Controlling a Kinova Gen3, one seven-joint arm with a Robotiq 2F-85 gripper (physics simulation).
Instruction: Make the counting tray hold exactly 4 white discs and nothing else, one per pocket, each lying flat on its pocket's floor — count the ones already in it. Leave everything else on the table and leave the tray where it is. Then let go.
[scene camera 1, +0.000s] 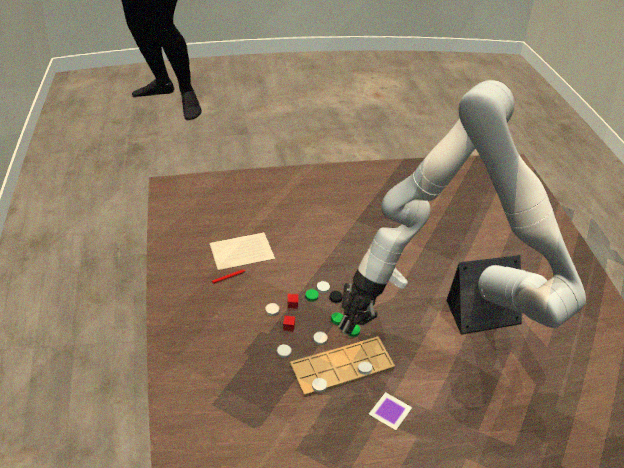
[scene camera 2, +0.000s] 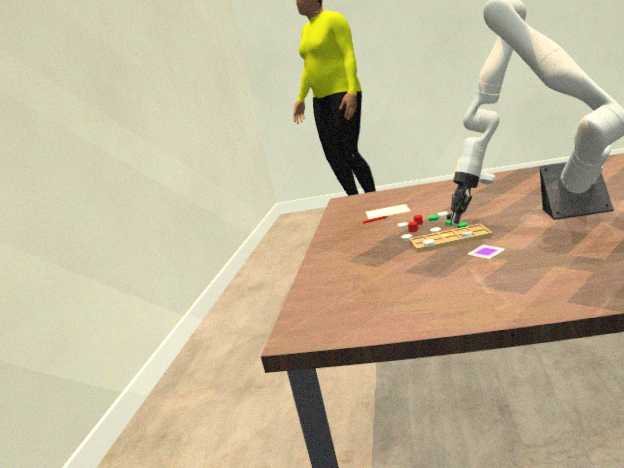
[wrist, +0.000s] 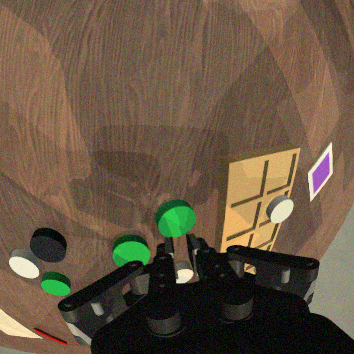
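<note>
The tan counting tray holds two white discs: one disc towards its right end, another disc towards its left end, both in the front row. Four white discs lie outside: one close behind the tray, one left of it, others farther back. My gripper is nearly closed, a narrow gap between its tips, with no disc held. It is behind the tray, near green discs; its fingers partly hide the nearest white disc.
Green discs are beside the fingers; another green disc and a black disc are farther back. Red cubes, a red pen, paper and a purple card surround the area.
</note>
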